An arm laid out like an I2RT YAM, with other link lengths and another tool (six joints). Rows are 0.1 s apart.
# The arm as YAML. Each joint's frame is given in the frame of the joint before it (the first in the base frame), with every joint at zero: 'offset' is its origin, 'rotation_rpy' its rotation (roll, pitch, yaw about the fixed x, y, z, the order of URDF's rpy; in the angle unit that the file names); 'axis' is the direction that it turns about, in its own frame. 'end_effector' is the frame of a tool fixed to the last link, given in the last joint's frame.
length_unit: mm
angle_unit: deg
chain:
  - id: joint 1
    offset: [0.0, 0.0, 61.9]
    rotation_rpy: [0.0, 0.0, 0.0]
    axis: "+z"
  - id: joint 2
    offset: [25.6, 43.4, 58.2]
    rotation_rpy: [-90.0, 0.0, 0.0]
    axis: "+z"
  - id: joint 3
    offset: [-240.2, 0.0, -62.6]
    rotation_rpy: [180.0, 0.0, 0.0]
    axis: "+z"
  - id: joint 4
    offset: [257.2, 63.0, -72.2]
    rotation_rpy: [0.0, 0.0, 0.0]
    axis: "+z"
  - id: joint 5
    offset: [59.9, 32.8, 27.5]
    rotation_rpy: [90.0, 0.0, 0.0]
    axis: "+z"
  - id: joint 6
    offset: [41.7, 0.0, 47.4]
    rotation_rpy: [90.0, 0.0, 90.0]
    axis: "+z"
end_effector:
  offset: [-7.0, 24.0, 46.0]
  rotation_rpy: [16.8, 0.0, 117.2]
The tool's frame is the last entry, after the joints.
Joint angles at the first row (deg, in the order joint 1, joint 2, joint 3, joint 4, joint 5, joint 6):
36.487, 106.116, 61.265, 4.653, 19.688, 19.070
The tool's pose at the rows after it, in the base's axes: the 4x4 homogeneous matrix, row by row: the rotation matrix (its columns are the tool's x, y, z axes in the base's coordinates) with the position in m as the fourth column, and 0 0 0 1 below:
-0.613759, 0.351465, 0.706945, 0.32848; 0.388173, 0.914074, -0.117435, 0.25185; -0.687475, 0.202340, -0.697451, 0.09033; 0, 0, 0, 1
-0.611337, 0.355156, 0.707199, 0.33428; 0.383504, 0.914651, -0.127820, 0.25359; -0.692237, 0.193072, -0.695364, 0.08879; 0, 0, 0, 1
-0.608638, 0.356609, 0.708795, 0.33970; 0.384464, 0.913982, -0.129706, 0.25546; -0.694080, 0.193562, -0.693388, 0.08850; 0, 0, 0, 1
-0.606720, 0.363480, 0.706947, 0.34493; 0.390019, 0.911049, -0.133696, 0.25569; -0.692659, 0.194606, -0.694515, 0.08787; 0, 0, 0, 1
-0.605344, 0.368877, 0.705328, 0.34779; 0.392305, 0.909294, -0.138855, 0.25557; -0.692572, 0.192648, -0.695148, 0.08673; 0, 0, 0, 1
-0.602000, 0.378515, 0.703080, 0.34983; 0.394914, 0.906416, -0.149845, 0.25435; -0.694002, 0.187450, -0.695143, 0.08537; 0, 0, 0, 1
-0.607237, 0.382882, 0.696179, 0.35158; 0.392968, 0.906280, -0.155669, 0.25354; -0.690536, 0.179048, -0.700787, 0.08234; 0, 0, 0, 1
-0.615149, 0.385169, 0.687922, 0.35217; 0.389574, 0.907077, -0.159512, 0.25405; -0.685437, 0.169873, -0.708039, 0.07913; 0, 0, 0, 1
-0.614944, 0.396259, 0.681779, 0.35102; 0.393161, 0.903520, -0.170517, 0.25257; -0.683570, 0.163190, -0.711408, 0.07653; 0, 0, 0, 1
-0.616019, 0.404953, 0.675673, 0.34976; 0.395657, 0.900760, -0.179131, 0.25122; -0.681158, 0.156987, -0.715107, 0.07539; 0, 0, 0, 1
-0.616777, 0.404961, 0.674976, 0.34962; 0.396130, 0.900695, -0.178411, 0.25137; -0.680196, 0.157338, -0.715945, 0.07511; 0, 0, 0, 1
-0.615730, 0.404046, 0.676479, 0.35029; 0.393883, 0.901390, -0.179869, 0.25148; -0.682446, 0.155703, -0.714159, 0.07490; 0, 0, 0, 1
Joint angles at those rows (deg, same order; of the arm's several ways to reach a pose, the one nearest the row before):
36.173, 107.426, 62.537, 4.571, 19.687, 18.652
35.997, 108.898, 64.167, 4.237, 20.081, 18.273
35.779, 110.039, 65.578, 4.130, 20.084, 18.115
35.377, 111.021, 66.780, 3.868, 20.017, 18.222
35.164, 111.664, 67.427, 3.736, 20.127, 18.269
34.960, 112.118, 67.795, 3.564, 20.562, 18.369
34.723, 112.837, 68.279, 3.189, 20.478, 18.361
34.712, 113.580, 68.812, 2.643, 20.391, 18.473
34.717, 113.712, 68.529, 2.460, 20.883, 18.916
34.717, 113.646, 68.330, 2.024, 21.223, 19.289
34.732, 113.681, 68.325, 2.022, 21.177, 19.350
34.720, 113.829, 68.457, 2.109, 21.270, 19.165

